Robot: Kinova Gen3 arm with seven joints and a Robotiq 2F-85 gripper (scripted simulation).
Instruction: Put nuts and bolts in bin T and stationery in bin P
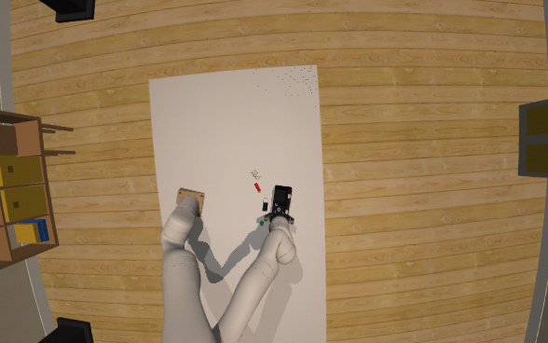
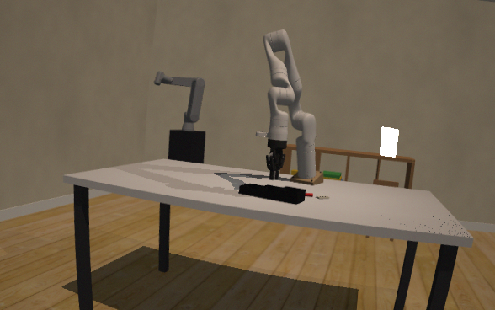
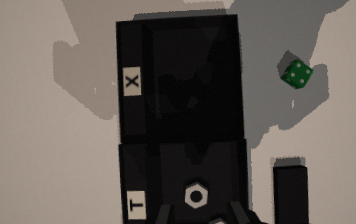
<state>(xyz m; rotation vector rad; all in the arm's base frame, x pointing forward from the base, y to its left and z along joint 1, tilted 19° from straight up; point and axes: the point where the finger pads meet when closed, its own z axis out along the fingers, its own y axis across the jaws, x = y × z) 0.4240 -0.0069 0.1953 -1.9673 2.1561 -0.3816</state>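
Now: the black eraser 7 cm behind my hand, 3 cm to the left of it and 8 cm below it. From my hand the other things lie so: black double bin (1 cm ahead, 7 cm below); red battery (11 cm behind, 11 cm to the left, 8 cm below); green die (9 cm behind, 8 cm to the right, 8 cm below).
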